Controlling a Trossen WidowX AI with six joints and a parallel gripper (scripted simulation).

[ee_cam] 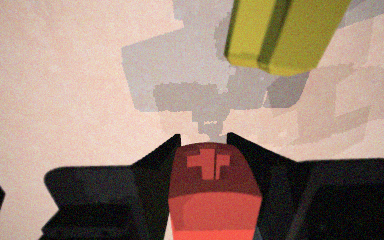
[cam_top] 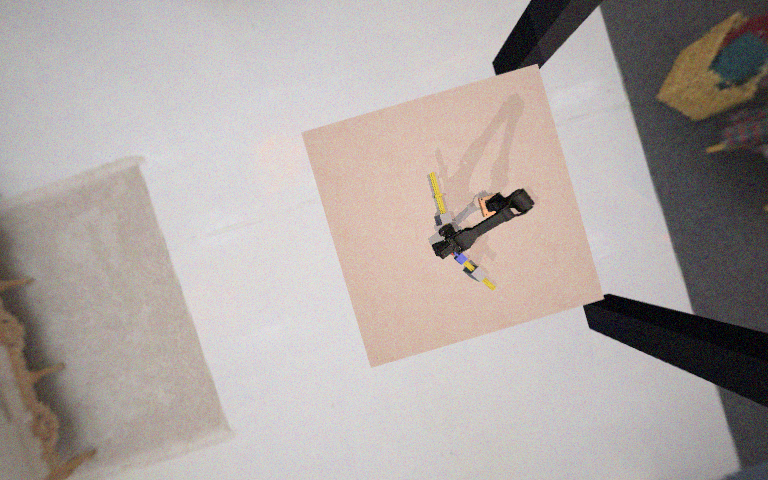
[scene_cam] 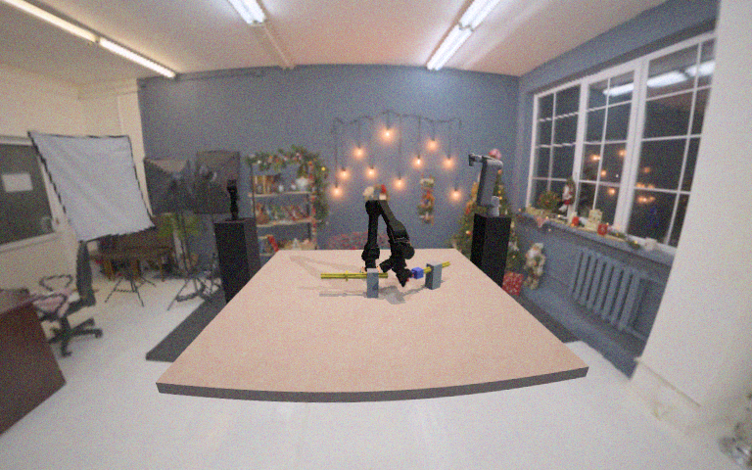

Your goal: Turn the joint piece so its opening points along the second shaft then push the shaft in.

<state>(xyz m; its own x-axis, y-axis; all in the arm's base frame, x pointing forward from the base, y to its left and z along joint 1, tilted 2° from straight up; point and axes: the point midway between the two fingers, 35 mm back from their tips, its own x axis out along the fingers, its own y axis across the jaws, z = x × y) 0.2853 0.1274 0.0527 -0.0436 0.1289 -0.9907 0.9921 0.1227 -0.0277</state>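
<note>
Now: gripper tip 40 mm below the red joint piece and 10 mm to the right of it.
</note>
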